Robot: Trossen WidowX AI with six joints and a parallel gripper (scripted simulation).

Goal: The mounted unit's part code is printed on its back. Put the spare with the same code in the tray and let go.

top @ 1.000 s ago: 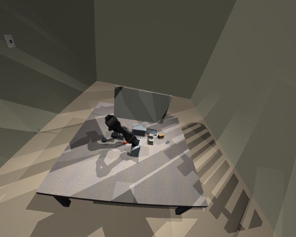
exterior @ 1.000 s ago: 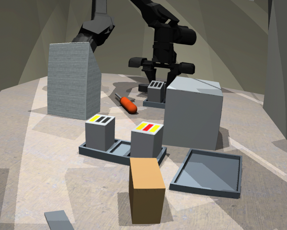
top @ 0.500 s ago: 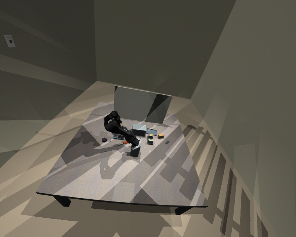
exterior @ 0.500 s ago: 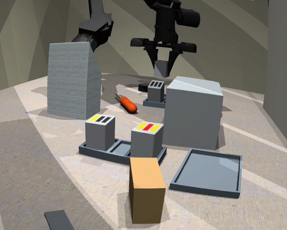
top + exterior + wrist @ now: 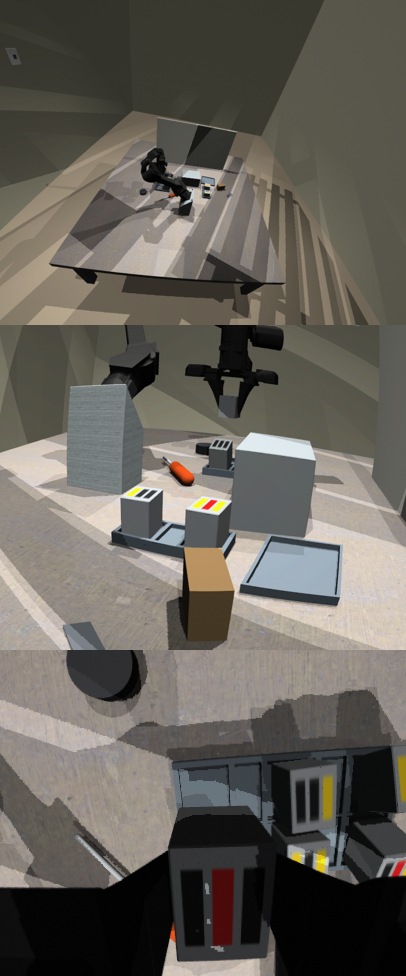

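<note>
Now: gripper tip 22 cm short of the tray, 39 cm to the left of it and 11 cm above it. Round my gripper tip: mounted unit (15 cm ahead, 21 cm to the right, 6 cm below); yellow-black-black spare (4 cm ahead, 39 cm to the right, 7 cm below); black puck (9 cm behind, 10 cm to the left, 10 cm below).
</note>
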